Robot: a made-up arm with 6 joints. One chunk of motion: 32 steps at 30 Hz.
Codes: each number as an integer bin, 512 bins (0 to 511) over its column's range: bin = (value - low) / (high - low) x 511, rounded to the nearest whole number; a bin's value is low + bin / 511 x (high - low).
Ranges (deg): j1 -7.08..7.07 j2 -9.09..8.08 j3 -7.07..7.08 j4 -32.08..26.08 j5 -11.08..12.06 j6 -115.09..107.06
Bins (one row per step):
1: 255 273 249 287 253 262
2: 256 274 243 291 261 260
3: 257 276 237 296 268 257
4: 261 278 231 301 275 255
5: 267 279 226 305 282 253
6: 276 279 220 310 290 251
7: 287 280 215 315 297 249
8: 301 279 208 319 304 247
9: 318 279 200 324 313 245
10: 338 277 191 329 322 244
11: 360 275 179 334 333 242
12: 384 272 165 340 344 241
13: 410 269 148 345 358 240
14: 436 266 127 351 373 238
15: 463 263 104 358 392 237
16: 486 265 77 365 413 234
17: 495 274 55 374 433 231
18: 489 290 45 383 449 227
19: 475 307 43 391 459 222
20: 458 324 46 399 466 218
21: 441 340 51 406 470 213
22: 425 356 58 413 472 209
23: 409 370 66 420 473 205
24: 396 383 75 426 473 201
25: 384 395 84 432 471 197
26: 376 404 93 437 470 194
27: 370 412 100 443 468 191
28: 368 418 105 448 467 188
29: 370 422 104 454 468 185
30: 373 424 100 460 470 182
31: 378 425 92 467 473 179
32: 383 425 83 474 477 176
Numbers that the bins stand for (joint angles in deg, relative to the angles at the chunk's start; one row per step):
1: -0.02 0.08 -0.17 0.59 0.38 -1.19
2: 0.01 0.12 -0.34 1.04 0.74 -2.06
3: 0.04 0.18 -0.51 1.61 1.06 -3.36
4: 0.15 0.25 -0.67 2.18 1.37 -4.23
5: 0.31 0.28 -0.81 2.63 1.69 -5.10
6: 0.56 0.28 -0.98 3.20 2.05 -5.97
7: 0.87 0.32 -1.12 3.77 2.37 -6.84
8: 1.25 0.28 -1.31 4.23 2.69 -7.71
9: 1.73 0.28 -1.53 4.80 3.09 -8.58
10: 2.28 0.22 -1.78 5.37 3.50 -9.01
11: 2.89 0.15 -2.11 5.93 4.00 -9.88
12: 3.55 0.05 -2.50 6.62 4.50 -10.32
13: 4.27 -0.05 -2.97 7.19 5.13 -10.75
14: 4.99 -0.15 -3.55 7.87 5.81 -11.62
15: 5.74 -0.25 -4.19 8.67 6.67 -12.06
16: 6.38 -0.19 -4.94 9.46 7.62 -13.36
17: 6.63 0.12 -5.55 10.49 8.53 -14.67
18: 6.46 0.65 -5.82 11.51 9.25 -16.40
19: 6.07 1.23 -5.88 12.42 9.71 -18.58
20: 5.60 1.80 -5.80 13.33 10.02 -20.32
21: 5.13 2.33 -5.66 14.13 10.20 -22.49
22: 4.69 2.87 -5.46 14.93 10.29 -24.23
23: 4.25 3.34 -5.24 15.72 10.34 -25.97
24: 3.89 3.78 -4.99 16.41 10.34 -27.71
25: 3.55 4.18 -4.74 17.09 10.25 -29.45
26: 3.33 4.48 -4.49 17.66 10.20 -30.75
27: 3.17 4.75 -4.30 18.34 10.11 -32.06
28: 3.11 4.96 -4.16 18.91 10.07 -33.36
29: 3.17 5.09 -4.19 19.59 10.11 -34.66
30: 3.25 5.16 -4.30 20.28 10.20 -35.97
31: 3.39 5.19 -4.52 21.07 10.34 -37.27
32: 3.53 5.19 -4.77 21.87 10.52 -38.58

